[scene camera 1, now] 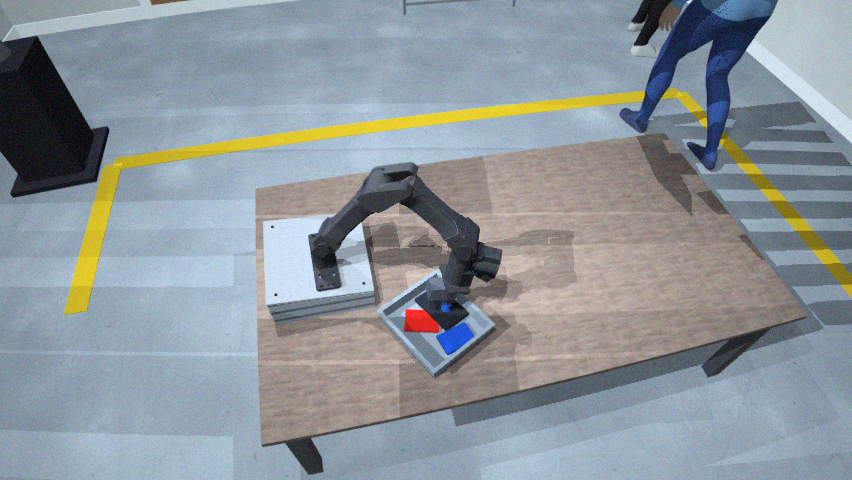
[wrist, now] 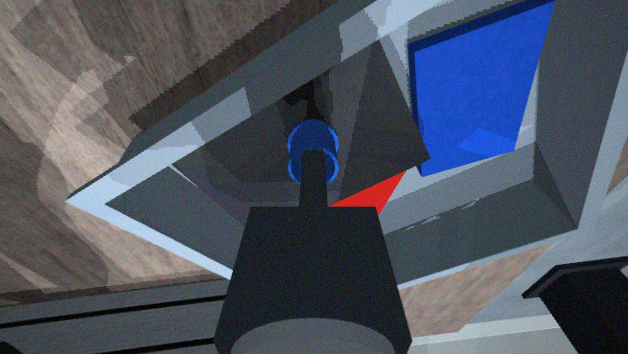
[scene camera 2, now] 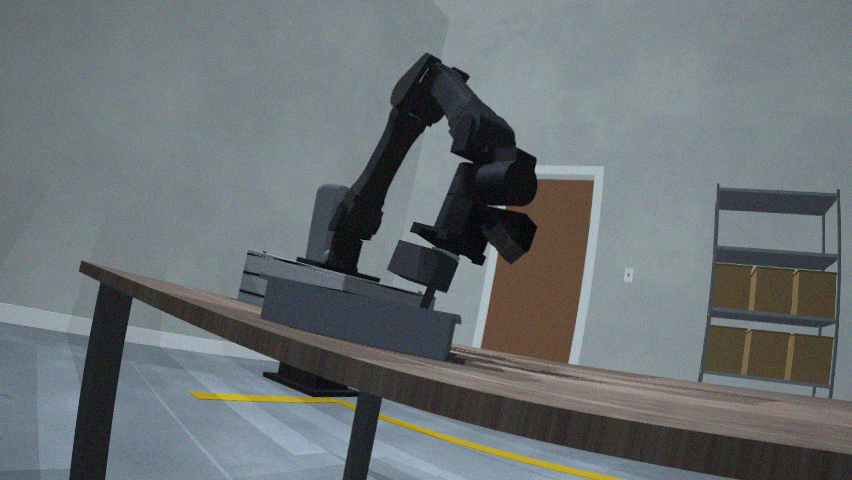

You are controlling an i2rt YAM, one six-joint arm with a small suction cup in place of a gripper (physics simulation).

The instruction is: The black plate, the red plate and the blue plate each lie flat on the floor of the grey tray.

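Frame: origin at the arm's base, x ahead, y left, z up, level; millimetres.
Seen in the pictures: end effector, tool point: (scene camera 1: 444,310) (wrist: 313,133); arm's base, origin of the base link: (scene camera 1: 324,261) (scene camera 2: 339,272).
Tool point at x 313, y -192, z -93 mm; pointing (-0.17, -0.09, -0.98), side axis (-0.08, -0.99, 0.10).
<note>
Pixels of each thing's top centre, then the offset from my tool point to it. Level surfaces: height alone.
- grey tray, middle of its top: (wrist: 387,218) (scene camera 2: 375,302) (scene camera 1: 435,317) dx -41, dy -38, dz +40 mm
- black plate, middle of its top: (wrist: 298,164) (scene camera 1: 441,304) dx -7, dy +11, dz +18 mm
- red plate, middle of its top: (wrist: 341,209) (scene camera 1: 421,320) dx -74, dy -16, dz +3 mm
- blue plate, middle of its top: (wrist: 472,110) (scene camera 1: 456,337) dx +5, dy -94, dz +4 mm
- wooden table, its level: dz -10 mm
The grey tray (scene camera 1: 436,365) (scene camera 2: 356,319) (wrist: 153,160) stands on the table near the front. The black plate (scene camera 1: 451,317) (wrist: 377,140) lies in it and overlaps one edge of the red plate (scene camera 1: 419,321) (wrist: 373,195). The blue plate (scene camera 1: 455,338) (wrist: 470,88) lies flat on the tray floor beside them. My suction cup (scene camera 1: 445,307) (wrist: 312,149) is down inside the tray and pressed on the black plate's top. In the scene camera 2 view the tray wall hides the cup and all three plates.
The wooden table (scene camera 1: 625,238) (scene camera 2: 536,382) carries the arm's grey base block (scene camera 1: 292,262) left of the tray. A person (scene camera 1: 697,53) walks beyond the table's far right corner. A shelf rack (scene camera 2: 775,200) with boxes and a door (scene camera 2: 536,286) stand by the wall.
</note>
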